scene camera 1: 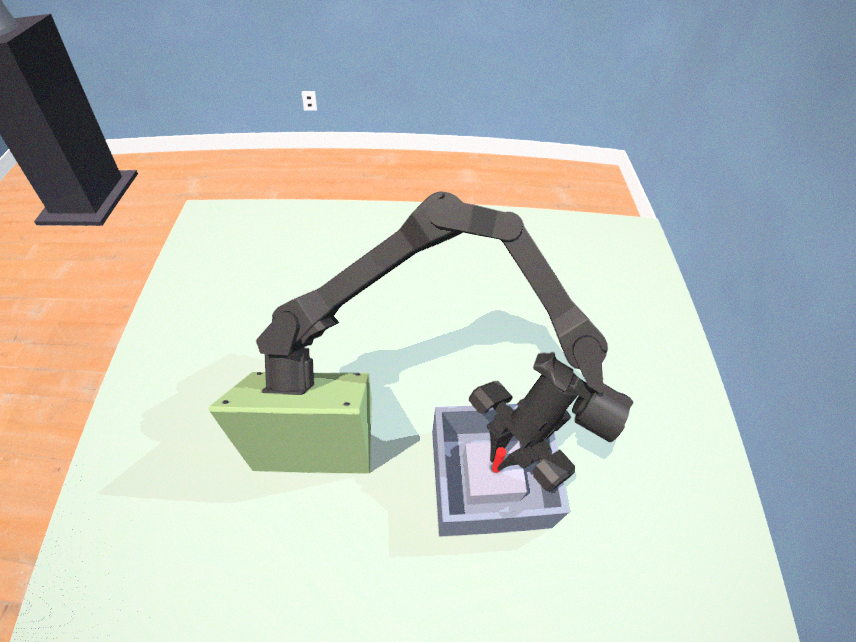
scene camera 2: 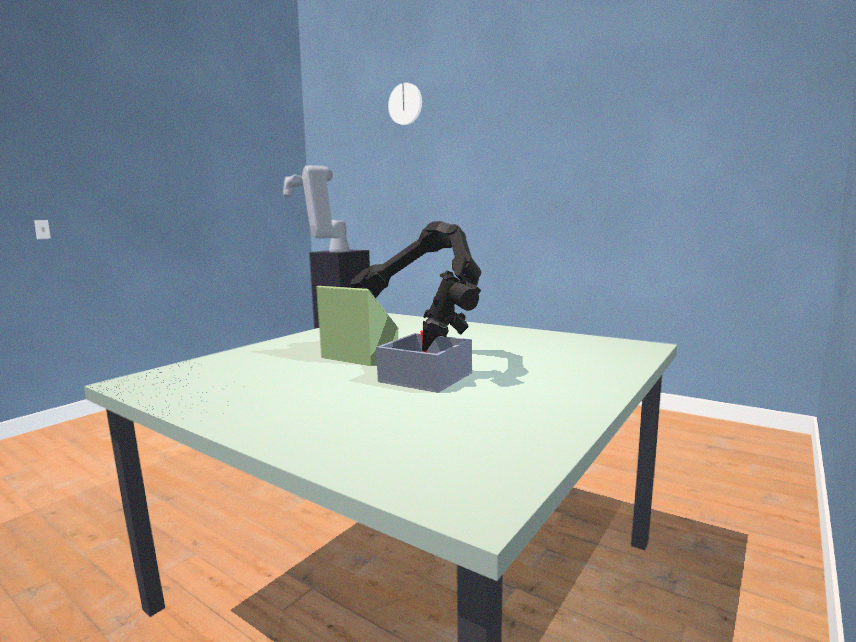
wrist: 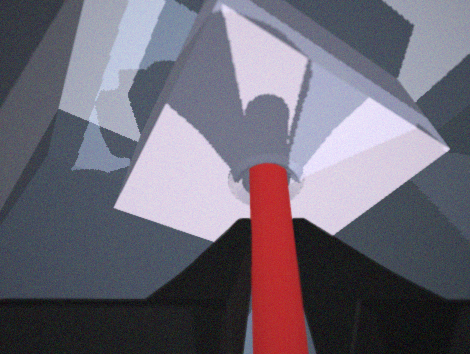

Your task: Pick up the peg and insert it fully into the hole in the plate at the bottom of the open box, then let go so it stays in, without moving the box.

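Note:
The red peg is between the fingers of my gripper, which is shut on it. The peg leans, and its far end is at the hole in the pale plate. In the wrist view the peg's end covers most of the hole, whose pale rim shows on both sides of it. How deep the end sits cannot be told. The plate lies at the bottom of the open grey-blue box, and my fingers reach down inside the box.
The box's walls stand around the plate and close to the gripper. A green block carries the arm's base, left of the box in scene camera 1. Both stand on a pale green table.

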